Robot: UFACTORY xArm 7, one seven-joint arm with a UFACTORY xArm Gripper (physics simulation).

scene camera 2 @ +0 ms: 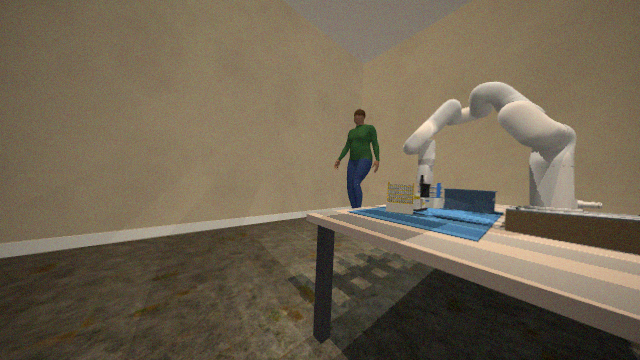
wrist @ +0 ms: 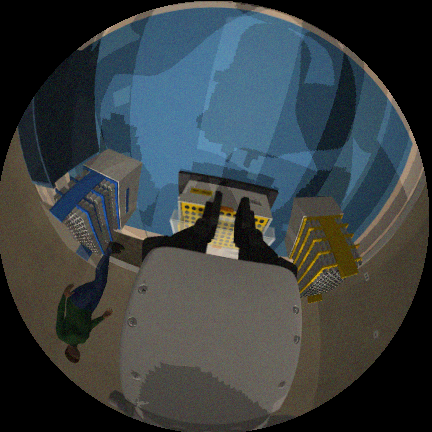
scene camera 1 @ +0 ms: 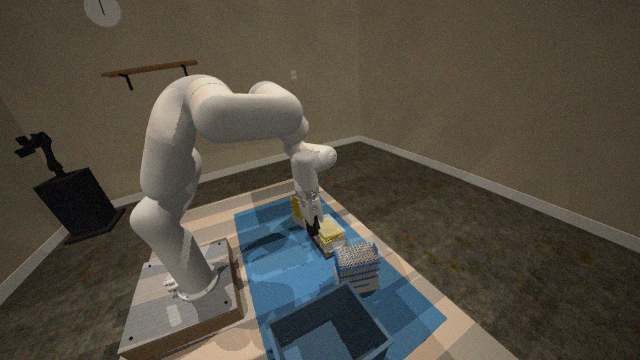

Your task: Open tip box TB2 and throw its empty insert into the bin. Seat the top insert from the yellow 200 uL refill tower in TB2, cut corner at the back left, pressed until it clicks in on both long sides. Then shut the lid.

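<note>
Tip box TB2 (scene camera 1: 331, 244) (wrist: 193, 193) stands on a dark plate on the blue mat (scene camera 1: 283, 264), between the two refill towers. Its clear lid (scene camera 1: 340, 222) (wrist: 176, 225) is lifted off the box top. A yellow insert (scene camera 1: 328, 231) (wrist: 189, 210) with rows of holes shows beneath it. My gripper (scene camera 1: 313, 228) (scene camera 2: 424, 191) (wrist: 228, 204) points down at the box's mat-side edge, shut on the lid's front edge. The yellow 200 uL refill tower (scene camera 1: 296, 211) (scene camera 2: 401, 194) (wrist: 322, 245) stands just behind the arm's wrist. The dark blue bin (scene camera 1: 326, 314) (scene camera 2: 468, 201) (wrist: 60, 132) stands at the mat's near end.
A blue refill tower (scene camera 1: 356, 264) (wrist: 92, 201) stands between TB2 and the bin. A person in a green top (scene camera 2: 359, 157) (wrist: 80, 310) stands on the floor beyond the table. The table edge runs close behind the towers.
</note>
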